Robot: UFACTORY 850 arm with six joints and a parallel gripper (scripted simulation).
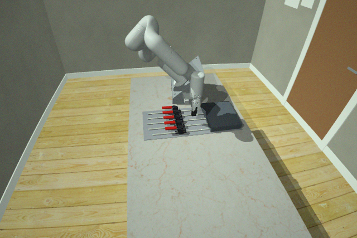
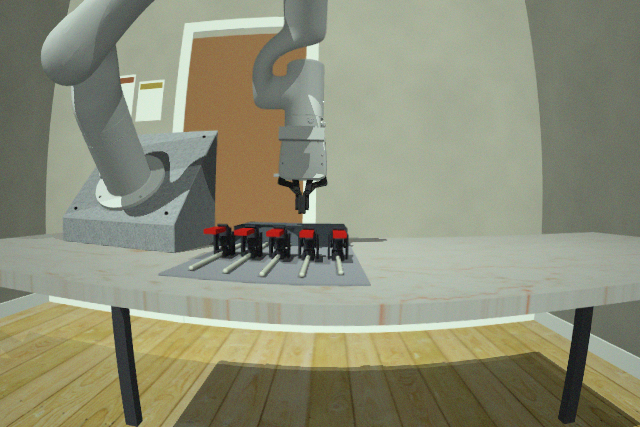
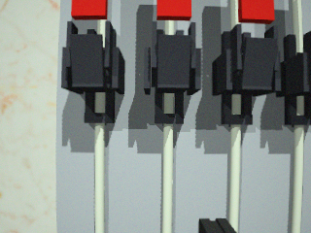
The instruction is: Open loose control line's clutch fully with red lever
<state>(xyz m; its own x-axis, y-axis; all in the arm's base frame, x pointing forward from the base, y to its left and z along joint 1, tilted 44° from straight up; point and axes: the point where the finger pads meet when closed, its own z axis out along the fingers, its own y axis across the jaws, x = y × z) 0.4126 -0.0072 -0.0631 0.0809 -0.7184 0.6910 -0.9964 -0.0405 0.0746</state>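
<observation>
My hand is 250 mm to the left of the grey plate, 100 mm above it and 20 mm past it.
</observation>
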